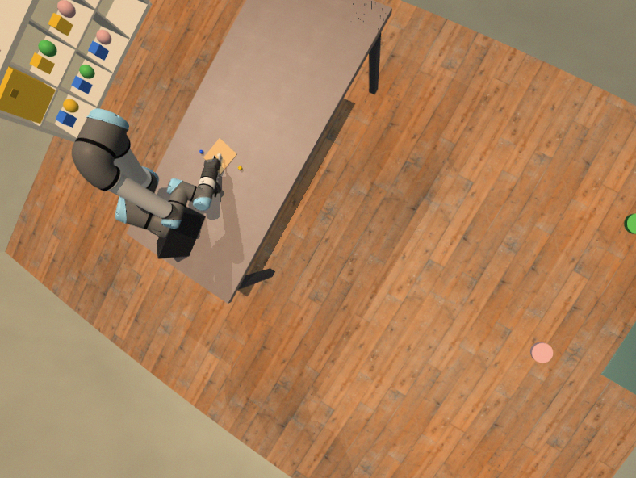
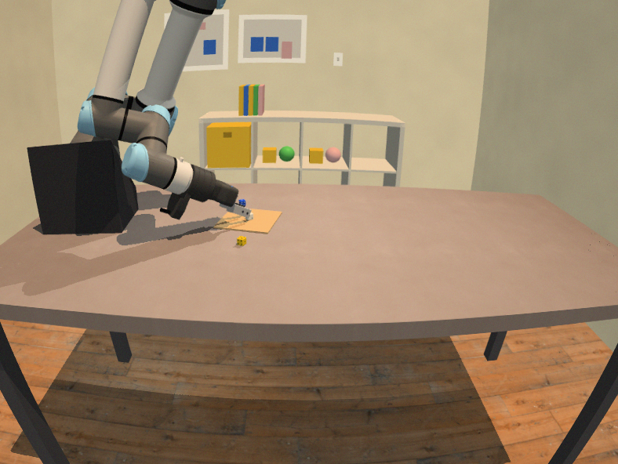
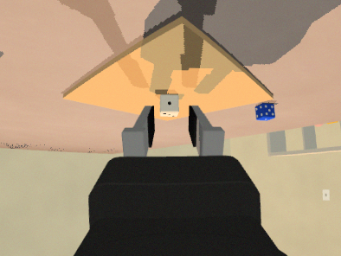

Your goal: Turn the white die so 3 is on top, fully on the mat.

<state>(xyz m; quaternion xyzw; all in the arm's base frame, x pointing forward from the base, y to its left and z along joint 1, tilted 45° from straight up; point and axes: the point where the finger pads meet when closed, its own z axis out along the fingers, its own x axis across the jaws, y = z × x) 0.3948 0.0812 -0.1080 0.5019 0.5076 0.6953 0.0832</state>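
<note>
Now: the white die 2 cm ahead of my hand, 1 cm to the left of it and 2 cm below it. Also, from my hand: yellow die (13 cm to the right, 3 cm below); mat (2 cm ahead, 1 cm to the left, 3 cm below); blue die (12 cm to the left, 3 cm below).
</note>
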